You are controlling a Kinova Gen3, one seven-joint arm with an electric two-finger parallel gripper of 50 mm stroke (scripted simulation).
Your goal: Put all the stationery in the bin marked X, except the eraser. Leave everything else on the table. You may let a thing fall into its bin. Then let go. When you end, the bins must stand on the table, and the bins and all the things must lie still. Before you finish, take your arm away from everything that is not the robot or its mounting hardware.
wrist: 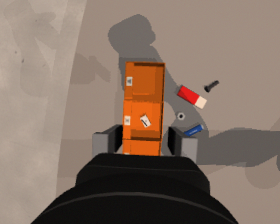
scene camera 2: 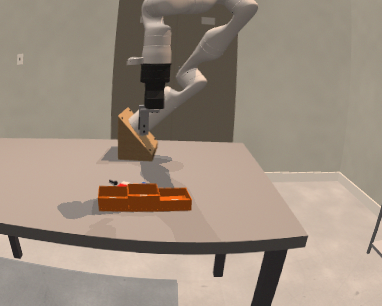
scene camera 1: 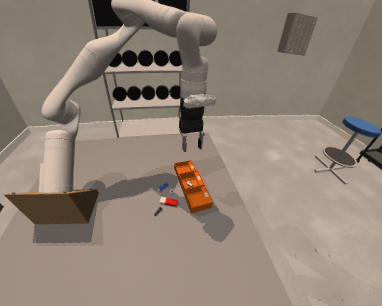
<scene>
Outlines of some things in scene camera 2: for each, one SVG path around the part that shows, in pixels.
My gripper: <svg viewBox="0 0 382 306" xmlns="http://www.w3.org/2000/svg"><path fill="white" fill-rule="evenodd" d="M171 65L141 65L140 82L146 84L144 105L139 105L140 135L148 135L149 113L159 112L160 109L164 109L165 83L170 82Z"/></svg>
An orange bin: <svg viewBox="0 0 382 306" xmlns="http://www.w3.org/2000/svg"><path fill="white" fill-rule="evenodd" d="M99 186L99 211L159 212L191 211L192 199L186 188L158 188L157 184Z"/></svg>
</scene>
